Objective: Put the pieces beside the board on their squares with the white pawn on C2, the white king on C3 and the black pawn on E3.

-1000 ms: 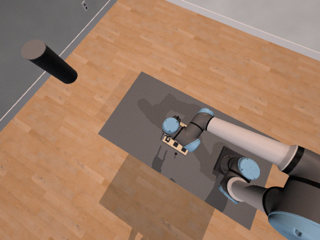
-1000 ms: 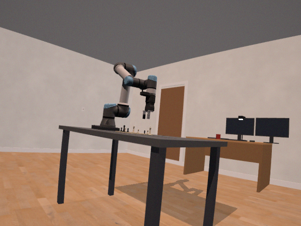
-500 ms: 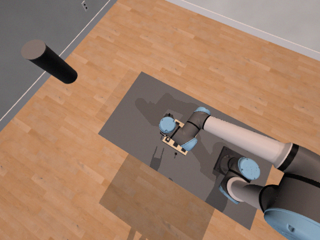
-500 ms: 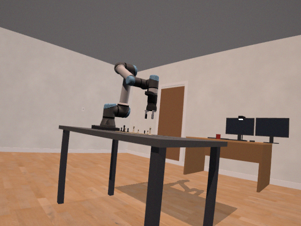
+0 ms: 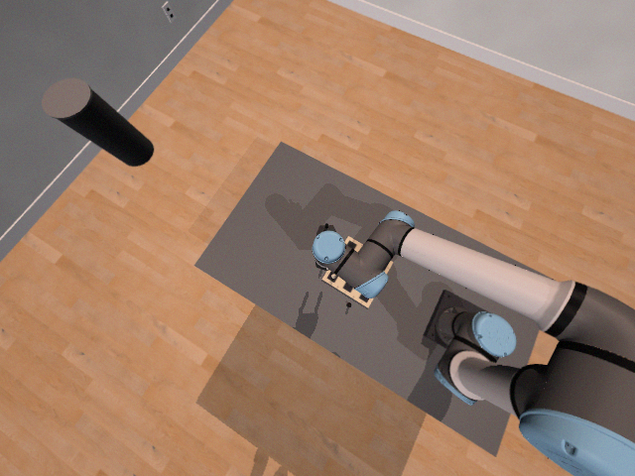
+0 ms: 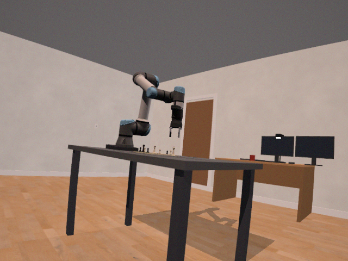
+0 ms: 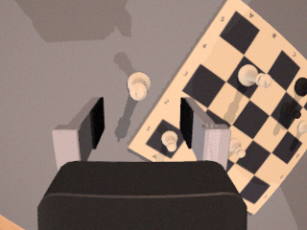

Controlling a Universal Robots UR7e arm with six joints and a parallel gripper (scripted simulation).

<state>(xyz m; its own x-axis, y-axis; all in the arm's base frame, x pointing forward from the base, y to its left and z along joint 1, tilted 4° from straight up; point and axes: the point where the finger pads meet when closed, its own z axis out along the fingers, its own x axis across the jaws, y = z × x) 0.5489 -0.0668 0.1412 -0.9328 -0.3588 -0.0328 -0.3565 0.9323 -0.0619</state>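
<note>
Now: hand 110 mm above the white piece. Round my hand: chessboard: 140 mm below, 140 mm behind, 10 mm to the right; large black piece: 190 mm behind, 110 mm below, 80 mm to the right.
</note>
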